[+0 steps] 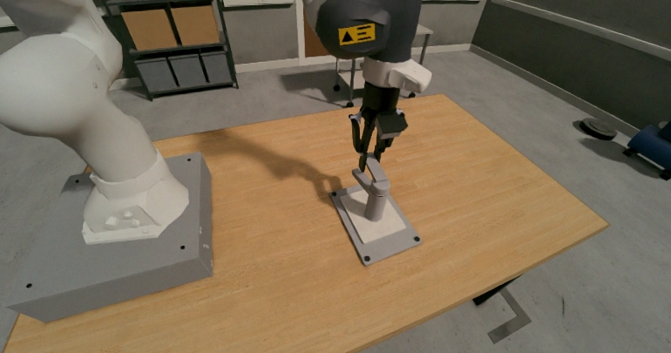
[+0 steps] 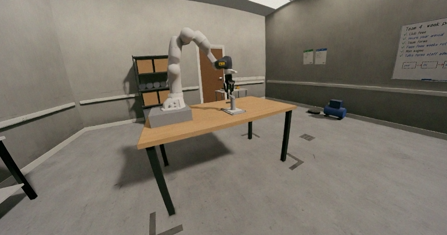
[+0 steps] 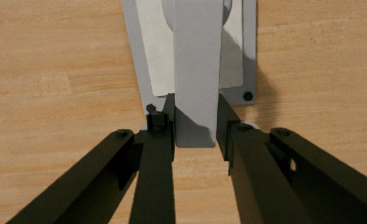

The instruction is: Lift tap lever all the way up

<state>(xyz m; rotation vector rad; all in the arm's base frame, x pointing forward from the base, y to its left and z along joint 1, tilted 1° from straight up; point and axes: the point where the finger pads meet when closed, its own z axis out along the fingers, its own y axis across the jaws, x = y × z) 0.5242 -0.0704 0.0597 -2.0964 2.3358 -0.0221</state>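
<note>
Right now my hand is 3 cm to the left of the lever. The rest, counted from my hand: tap 5 cm to the right, 4 cm below, 1 cm behind.
</note>
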